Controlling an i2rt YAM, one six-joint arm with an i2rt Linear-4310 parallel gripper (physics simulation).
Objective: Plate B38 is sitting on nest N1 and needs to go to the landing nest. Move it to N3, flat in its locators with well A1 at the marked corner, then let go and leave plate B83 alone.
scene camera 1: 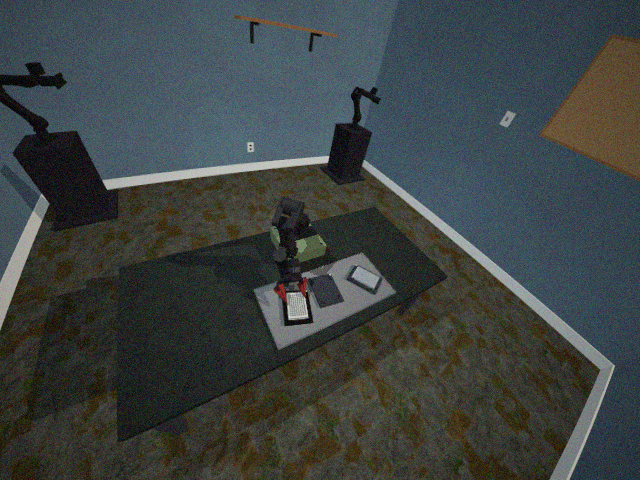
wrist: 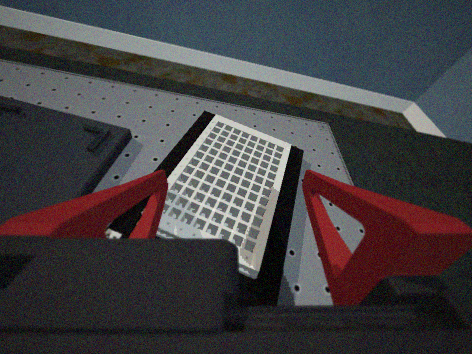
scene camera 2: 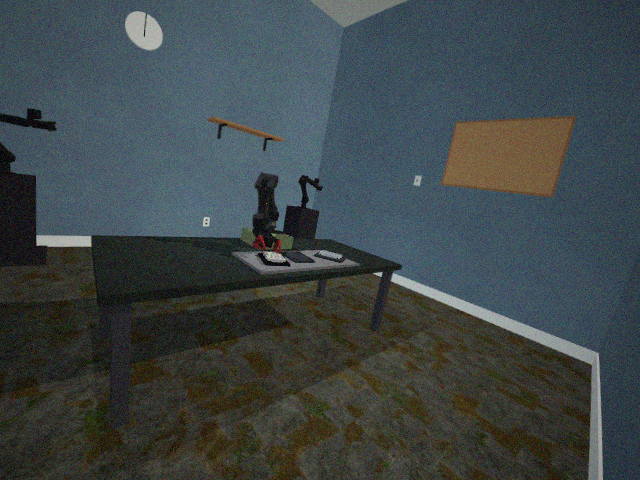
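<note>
A white gridded plate (scene camera 1: pixel 297 305) (scene camera 2: pixel 273 256) (wrist: pixel 227 175) lies in a black nest (scene camera 1: pixel 298 323) (wrist: pixel 285 225) at the left end of the grey board. Its name is not readable. My gripper (scene camera 1: pixel 293 296) (scene camera 2: pixel 271 251) (wrist: pixel 235 177) is open, with its red fingers apart on either side of the plate's near part and no grip on it. The plate's near left corner is hidden behind the gripper body in the wrist view. A dark nest (scene camera 1: pixel 326 290) (scene camera 2: pixel 299 256) (wrist: pixel 50 150) without a plate is in the middle. A second pale plate (scene camera 1: pixel 365 277) (scene camera 2: pixel 330 255) sits in the right nest (scene camera 1: pixel 375 290). Nest labels are not readable.
The grey perforated board (scene camera 1: pixel 276 333) (scene camera 2: pixel 253 263) (wrist: pixel 150 107) lies on the dark table (scene camera 1: pixel 180 335) (scene camera 2: pixel 170 263). A green box-like block (scene camera 1: pixel 312 249) (scene camera 2: pixel 283 241) stands behind the board, by the arm's base. Two other arms stand on black pedestals (scene camera 1: pixel 349 152) (scene camera 1: pixel 64 170) away from the table.
</note>
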